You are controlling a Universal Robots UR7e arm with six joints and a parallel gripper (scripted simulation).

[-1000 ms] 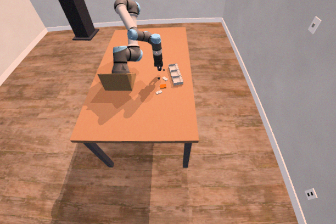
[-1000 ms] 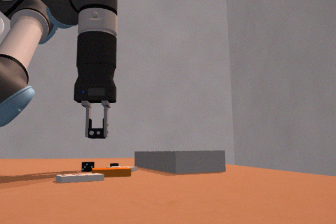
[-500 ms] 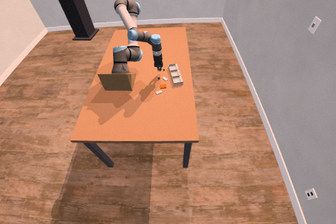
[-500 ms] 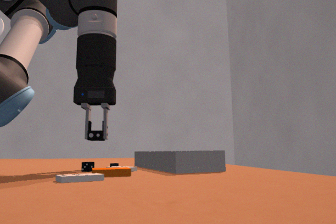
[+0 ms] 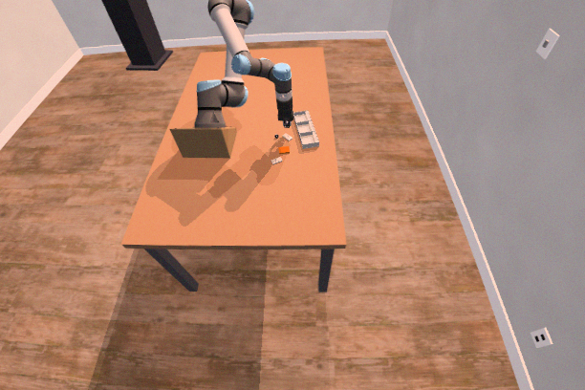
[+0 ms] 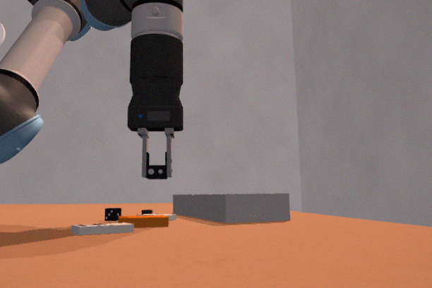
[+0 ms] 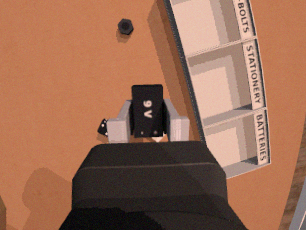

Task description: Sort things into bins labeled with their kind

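My gripper is now 130 mm to the left of the orange domino and 70 mm above it. Round my hand: grey bin tray (90 mm ahead, 30 mm to the left, 60 mm below); black die (50 mm behind, 40 mm to the right, 70 mm below); black 9V battery (10 mm to the right, 10 mm below).
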